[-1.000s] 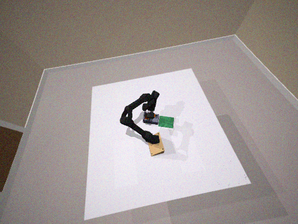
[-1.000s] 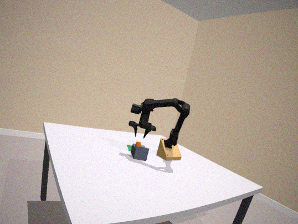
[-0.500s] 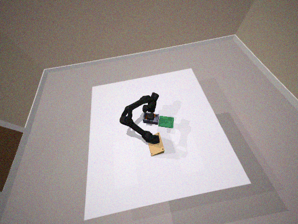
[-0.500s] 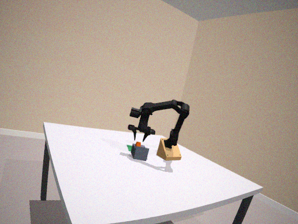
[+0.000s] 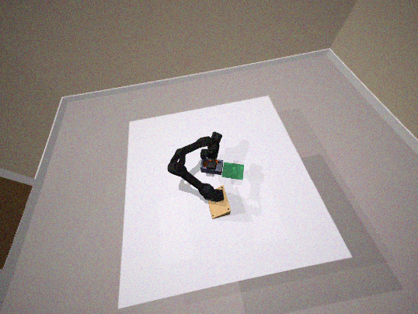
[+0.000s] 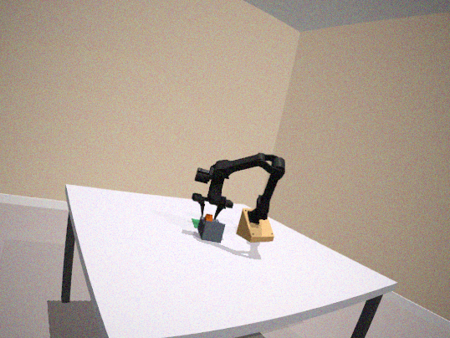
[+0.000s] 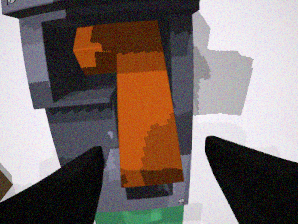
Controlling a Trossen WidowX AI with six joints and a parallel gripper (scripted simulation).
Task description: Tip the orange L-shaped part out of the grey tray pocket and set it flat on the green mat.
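Now: the orange L-shaped part 40 mm to the left of my gripper tip, 40 mm below it and 10 mm behind it. The rest, counted from my gripper tip: green mat: 130 mm to the right, 90 mm below, 60 mm behind.
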